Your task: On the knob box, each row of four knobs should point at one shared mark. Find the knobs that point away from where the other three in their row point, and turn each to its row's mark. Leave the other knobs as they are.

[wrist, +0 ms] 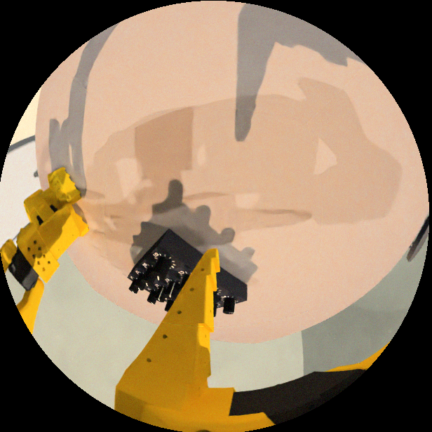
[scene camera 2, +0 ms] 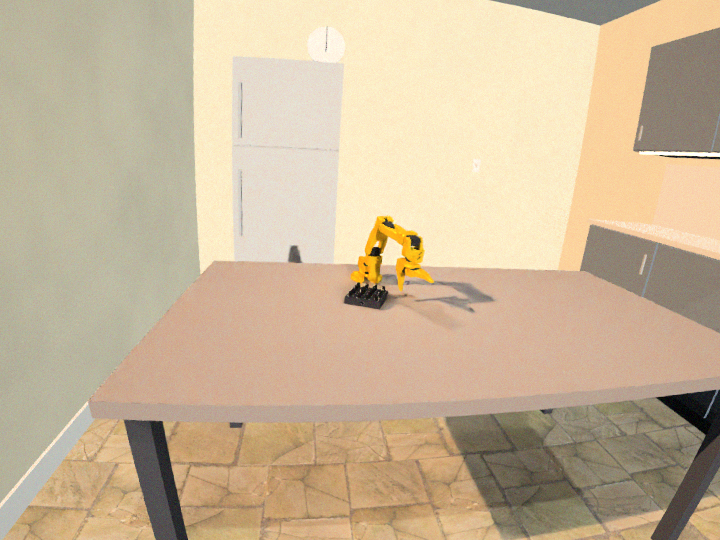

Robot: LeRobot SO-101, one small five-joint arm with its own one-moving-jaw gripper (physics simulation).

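Seen in the pictures: hand at its tool point: (scene camera 2: pixel 401 289); arm's base at its link origin: (scene camera 2: pixel 367 281).
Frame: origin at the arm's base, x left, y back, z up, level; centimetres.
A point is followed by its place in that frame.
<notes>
The black knob box (scene camera 2: pixel 365 302) @(x -4.0, y -23.5, z 1.6 cm) (wrist: pixel 175 246) sits on the table in front of the arm's base. In the wrist view it is seen at a slant, with its black knobs standing out and small white marks around them. One knob (wrist: pixel 229 305) shows right of the notched jaw. That jaw (wrist: pixel 200 295) crosses in front of the box and hides some knobs. Which way each knob points cannot be told. My gripper (scene camera 2: pixel 416 283) is fully open and empty, to the right of the box and above the table; the moving jaw is outside the wrist picture.
The yellow arm's base (scene camera 2: pixel 367 270) @(x -0.4, y -1.5, z 4.4 cm) (wrist: pixel 47 245) stands behind the box. The table top (scene camera 2: pixel 360 360) @(x -8.9, y -52.2, z 0.0 cm) (wrist: pixel 310 255) carries shadows of the arm and box. The table's far edge lies behind the base. A fridge (scene camera 2: pixel 284 191) stands beyond the table.
</notes>
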